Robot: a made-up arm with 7 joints. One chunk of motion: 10 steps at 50 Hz.
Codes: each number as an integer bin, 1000 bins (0 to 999) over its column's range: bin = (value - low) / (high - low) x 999, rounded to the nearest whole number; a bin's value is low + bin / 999 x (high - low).
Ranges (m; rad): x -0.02..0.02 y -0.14..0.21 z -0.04..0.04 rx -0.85..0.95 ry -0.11..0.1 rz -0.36..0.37
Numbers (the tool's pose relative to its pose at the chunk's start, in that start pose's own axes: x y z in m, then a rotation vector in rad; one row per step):
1: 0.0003 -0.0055 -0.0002 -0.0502 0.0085 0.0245
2: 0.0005 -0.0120 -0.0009 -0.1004 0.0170 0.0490
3: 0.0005 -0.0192 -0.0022 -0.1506 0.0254 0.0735
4: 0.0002 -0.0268 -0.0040 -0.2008 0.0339 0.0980
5: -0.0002 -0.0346 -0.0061 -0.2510 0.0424 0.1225
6: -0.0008 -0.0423 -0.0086 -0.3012 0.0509 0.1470
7: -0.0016 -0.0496 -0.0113 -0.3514 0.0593 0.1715
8: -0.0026 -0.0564 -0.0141 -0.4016 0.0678 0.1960
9: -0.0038 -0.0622 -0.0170 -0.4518 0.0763 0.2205
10: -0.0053 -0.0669 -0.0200 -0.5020 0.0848 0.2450
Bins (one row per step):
1: 507 384 497 444 564 526
2: 512 365 488 416 604 560
3: 512 345 472 388 644 593
4: 504 323 450 360 685 627
5: 495 301 423 332 725 660
6: 480 279 392 305 765 694
7: 460 258 358 277 805 727
8: 435 239 323 249 846 761
9: 405 222 287 221 886 794
10: 367 209 250 193 927 828

